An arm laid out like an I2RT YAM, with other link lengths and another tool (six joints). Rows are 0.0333 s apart.
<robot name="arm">
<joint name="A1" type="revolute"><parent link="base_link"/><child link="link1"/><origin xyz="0 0 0.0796" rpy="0 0 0"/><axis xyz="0 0 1"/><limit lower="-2.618" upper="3.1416"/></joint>
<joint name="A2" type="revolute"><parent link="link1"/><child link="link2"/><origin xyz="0.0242 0.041 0.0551" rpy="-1.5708 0 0"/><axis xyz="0 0 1"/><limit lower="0" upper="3.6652"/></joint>
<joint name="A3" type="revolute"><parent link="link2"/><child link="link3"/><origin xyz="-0.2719 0 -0.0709" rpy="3.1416 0 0"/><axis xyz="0 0 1"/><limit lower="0" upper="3.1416"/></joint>
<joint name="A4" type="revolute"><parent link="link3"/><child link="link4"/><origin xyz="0.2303 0.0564 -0.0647" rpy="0 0 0"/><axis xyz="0 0 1"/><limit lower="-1.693" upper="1.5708"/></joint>
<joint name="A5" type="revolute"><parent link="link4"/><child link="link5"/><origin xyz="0.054 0.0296 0.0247" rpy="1.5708 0 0"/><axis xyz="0 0 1"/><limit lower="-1.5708" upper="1.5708"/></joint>
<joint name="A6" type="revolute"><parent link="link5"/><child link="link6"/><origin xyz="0.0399 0 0.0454" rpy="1.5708 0 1.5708"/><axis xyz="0 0 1"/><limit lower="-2.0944" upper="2.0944"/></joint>
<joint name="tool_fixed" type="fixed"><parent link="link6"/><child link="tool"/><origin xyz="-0.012 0.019 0.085" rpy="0.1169 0 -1.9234"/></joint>
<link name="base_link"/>
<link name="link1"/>
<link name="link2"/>
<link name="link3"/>
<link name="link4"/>
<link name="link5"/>
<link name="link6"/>
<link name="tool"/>
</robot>
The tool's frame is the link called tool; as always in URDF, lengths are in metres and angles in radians.
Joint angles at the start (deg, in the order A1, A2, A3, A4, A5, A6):
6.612, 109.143, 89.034, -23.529, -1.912, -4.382
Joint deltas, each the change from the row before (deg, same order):
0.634, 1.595, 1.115, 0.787, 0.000, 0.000
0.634, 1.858, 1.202, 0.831, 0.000, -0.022
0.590, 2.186, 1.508, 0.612, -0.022, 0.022
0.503, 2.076, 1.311, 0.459, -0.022, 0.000
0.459, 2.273, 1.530, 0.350, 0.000, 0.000
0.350, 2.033, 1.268, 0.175, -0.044, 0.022
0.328, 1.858, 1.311, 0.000, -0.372, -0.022
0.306, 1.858, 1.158, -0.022, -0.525, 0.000
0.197, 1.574, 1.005, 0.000, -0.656, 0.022
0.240, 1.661, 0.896, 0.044, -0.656, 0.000
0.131, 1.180, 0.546, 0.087, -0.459, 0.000
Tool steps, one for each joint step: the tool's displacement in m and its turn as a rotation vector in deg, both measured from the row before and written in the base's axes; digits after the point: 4 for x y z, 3 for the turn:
0.0067, 0.0059, -0.0040, 0.037, -0.305, 0.634
0.0073, 0.0062, -0.0056, 0.007, -0.176, 0.649
0.0079, 0.0061, -0.0071, 0.021, 0.070, 0.591
0.0066, 0.0054, -0.0080, -0.031, 0.305, 0.519
0.0071, 0.0051, -0.0088, -0.063, 0.388, 0.459
0.0055, 0.0041, -0.0090, -0.053, 0.590, 0.366
0.0047, 0.0046, -0.0078, 0.148, 0.581, 0.608
0.0038, 0.0046, -0.0089, 0.239, 0.777, 0.675
0.0032, 0.0038, -0.0075, 0.375, 0.650, 0.636
0.0026, 0.0041, -0.0089, 0.335, 0.797, 0.690
0.0017, 0.0025, -0.0068, 0.228, 0.601, 0.442

